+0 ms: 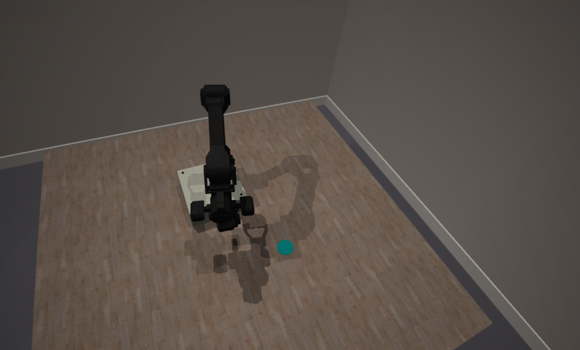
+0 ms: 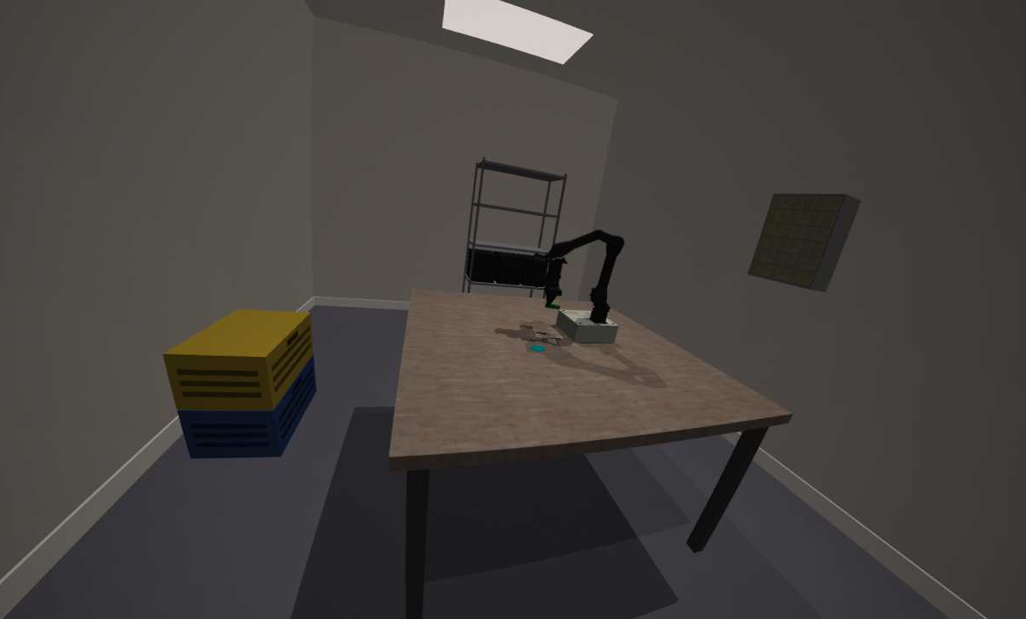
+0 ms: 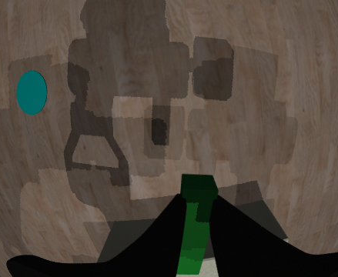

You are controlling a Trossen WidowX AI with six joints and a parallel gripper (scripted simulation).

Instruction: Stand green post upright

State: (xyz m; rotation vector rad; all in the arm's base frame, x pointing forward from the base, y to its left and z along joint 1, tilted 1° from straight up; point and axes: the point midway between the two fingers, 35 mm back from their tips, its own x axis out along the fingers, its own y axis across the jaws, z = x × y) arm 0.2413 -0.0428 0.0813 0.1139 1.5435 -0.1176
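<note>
My gripper tip is 20 mm past the green post. Round my gripper tip: cyan circle (200 mm to the left, 130 mm below, 80 mm ahead).
</note>
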